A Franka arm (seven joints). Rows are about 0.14 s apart.
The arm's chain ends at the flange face. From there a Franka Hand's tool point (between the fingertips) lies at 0.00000 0.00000 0.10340 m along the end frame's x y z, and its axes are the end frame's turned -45 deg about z.
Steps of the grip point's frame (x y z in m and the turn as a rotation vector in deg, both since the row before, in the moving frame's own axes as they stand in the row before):
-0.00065, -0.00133, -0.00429, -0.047, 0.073, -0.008
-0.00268, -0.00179, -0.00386, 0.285, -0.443, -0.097
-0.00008, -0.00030, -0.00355, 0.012, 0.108, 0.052
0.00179, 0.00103, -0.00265, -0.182, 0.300, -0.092
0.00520, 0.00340, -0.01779, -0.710, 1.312, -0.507
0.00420, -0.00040, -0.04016, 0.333, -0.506, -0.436
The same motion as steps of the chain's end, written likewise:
-0.00155, -0.00045, -0.00429, 0.018, 0.085, -0.008
-0.00223, 0.00043, -0.00386, -0.112, -0.515, -0.097
-0.00039, 0.00000, -0.00355, 0.085, 0.068, 0.052
0.00138, -0.00039, -0.00265, 0.083, 0.341, -0.092
0.00350, -0.00049, -0.01775, 0.426, 1.430, -0.507
0.00376, -0.00348, -0.04015, -0.122, -0.593, -0.436

